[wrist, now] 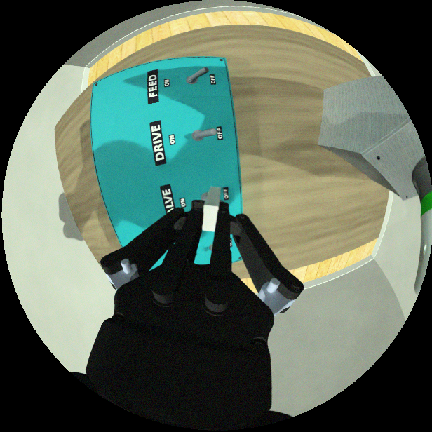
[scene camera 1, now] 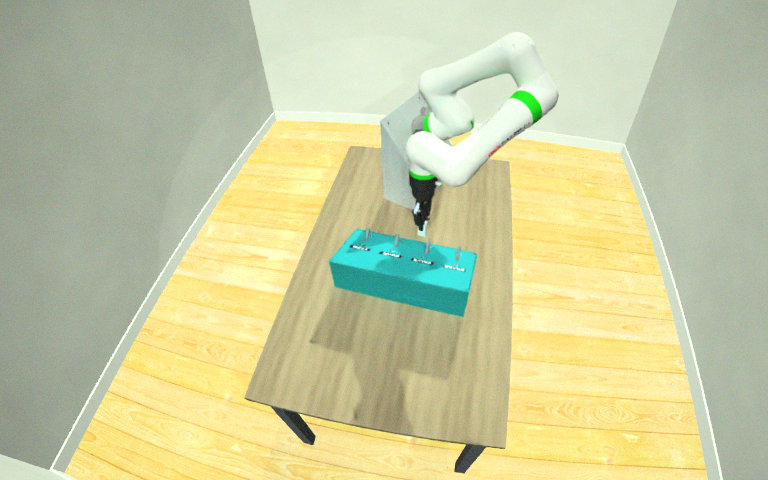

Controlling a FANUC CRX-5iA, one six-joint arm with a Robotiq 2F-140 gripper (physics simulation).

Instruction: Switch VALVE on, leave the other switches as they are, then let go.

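Places are measured from the arm's base along level axes (x ahead, y left, z up), in centimetres.
Pixels of known places: gripper, between the fingertips: [scene camera 1: 422, 234].
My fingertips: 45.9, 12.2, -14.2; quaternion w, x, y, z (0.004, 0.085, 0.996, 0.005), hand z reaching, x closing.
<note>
Ahead of a thing's pixels: the offset from my fingertips to its middle, as dx, dy, dz. Level surfaces: height alone.
A teal switch box @[+9.4, -3.3, -9.4] [scene camera 1: 396, 285] [wrist: 120, 120] carries a row of grey toggle levers. The VALVE lever @[+0.8, +2.5, -4.5] [scene camera 1: 427, 246] [wrist: 204, 195] is third from the left in the scene view and leans to the back like its neighbours, the OFF side. In the wrist view the fingertips hide most of it. The FEED lever @[+1.5, -21.5, -4.5] [scene camera 1: 367, 234] [wrist: 198, 75] and the DRIVE lever @[+1.2, -9.5, -4.5] [scene camera 1: 397, 240] [wrist: 204, 134] lean toward OFF. My gripper [scene camera 1: 421, 229] [wrist: 214, 196] is shut and empty, at the back edge of the box by the VALVE lever. I cannot tell if they touch.
A fourth lever @[+0.5, +14.4, -4.5] [scene camera 1: 458, 253] [wrist: 208, 248] stands at the right end of the box in the scene view; its label is hidden in the wrist view. The grey robot mount [scene camera 1: 394, 164] [wrist: 360, 117] stands behind the box on the wooden table @[dz -15.3] [scene camera 1: 453, 396] [wrist: 290, 200].
</note>
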